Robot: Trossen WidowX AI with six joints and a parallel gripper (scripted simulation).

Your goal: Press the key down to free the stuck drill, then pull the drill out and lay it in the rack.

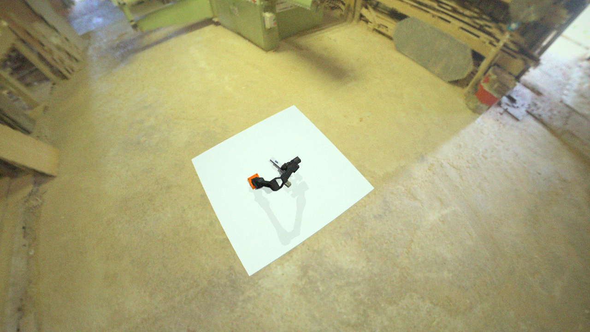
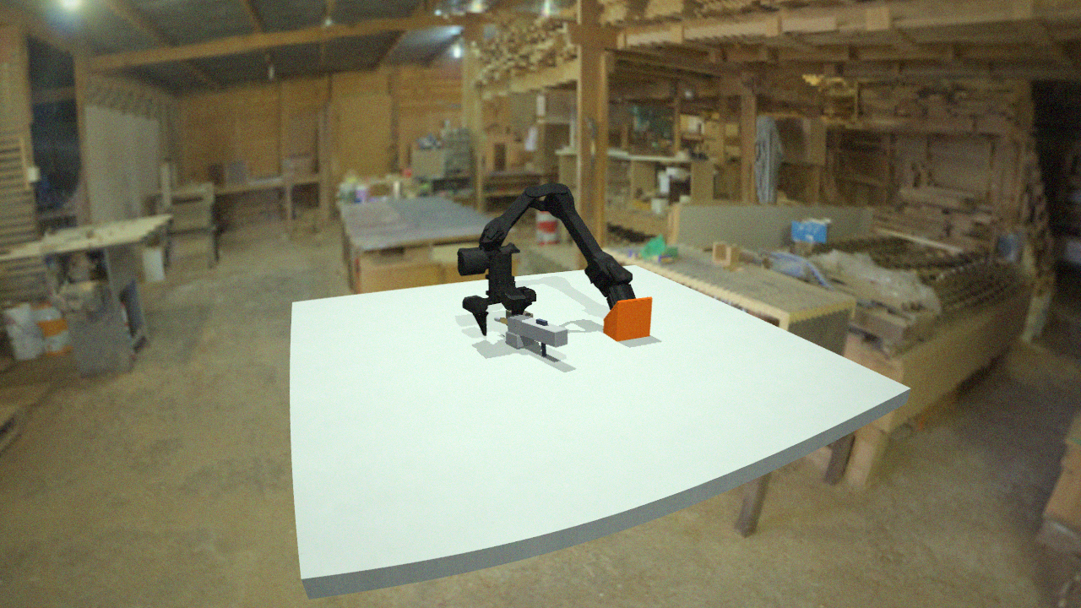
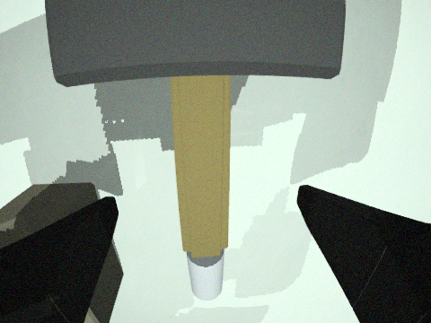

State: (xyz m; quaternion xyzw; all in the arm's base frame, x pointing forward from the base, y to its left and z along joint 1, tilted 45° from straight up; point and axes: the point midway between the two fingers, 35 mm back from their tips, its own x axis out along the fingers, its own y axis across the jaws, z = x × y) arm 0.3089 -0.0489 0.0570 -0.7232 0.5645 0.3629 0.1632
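My gripper tip is 20 mm past the drill, 40 mm to the right of it and 40 mm below it. From my gripper tip the other things lie so: grey block (50 mm behind, 130 mm to the left, 40 mm above); then dark blue key (60 mm behind, 160 mm to the left, 40 mm above); then tan stepped rack (60 mm behind, 50 mm to the right, 10 mm above).
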